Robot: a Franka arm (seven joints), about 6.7 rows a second.
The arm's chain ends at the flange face. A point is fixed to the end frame.
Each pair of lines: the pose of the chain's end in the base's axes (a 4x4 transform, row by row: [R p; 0 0 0 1], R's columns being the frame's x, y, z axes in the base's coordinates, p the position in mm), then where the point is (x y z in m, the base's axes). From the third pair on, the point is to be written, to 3 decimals.
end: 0.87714, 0.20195, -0.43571, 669.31; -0.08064, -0.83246, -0.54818, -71.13; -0.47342, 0.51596, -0.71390, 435.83; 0, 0, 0, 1
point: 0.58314 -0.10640 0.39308
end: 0.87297, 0.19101, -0.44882, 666.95; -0.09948, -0.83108, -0.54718, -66.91; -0.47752, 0.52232, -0.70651, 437.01; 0, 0, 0, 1
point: 0.57996 -0.10112 0.39506
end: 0.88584, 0.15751, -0.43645, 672.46; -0.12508, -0.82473, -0.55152, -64.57; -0.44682, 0.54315, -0.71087, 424.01; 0, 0, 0, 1
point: 0.586 -0.098 0.380
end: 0.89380, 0.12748, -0.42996, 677.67; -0.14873, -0.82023, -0.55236, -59.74; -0.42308, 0.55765, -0.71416, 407.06; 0, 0, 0, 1
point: 0.592 -0.092 0.361
